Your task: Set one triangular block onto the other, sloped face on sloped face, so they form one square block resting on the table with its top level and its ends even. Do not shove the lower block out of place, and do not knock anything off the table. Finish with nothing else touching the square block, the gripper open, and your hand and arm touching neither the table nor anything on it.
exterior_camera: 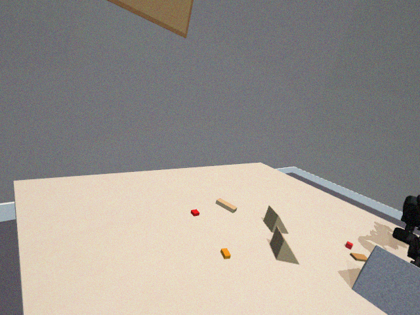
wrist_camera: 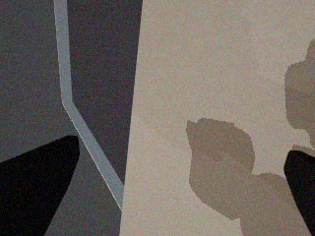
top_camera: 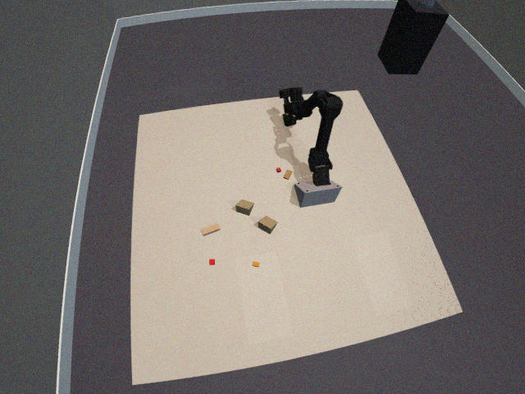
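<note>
The red cube is 7 cm ahead of my gripper tip, 39 cm to the left of it and 4 cm below it. Round my gripper tip: small tan piece (3 cm ahead, 41 cm to the left, 5 cm below); then orange piece (22 cm ahead, 82 cm to the left, 4 cm below); then flat tan bar (39 cm ahead, 66 cm to the left, 4 cm below).
</note>
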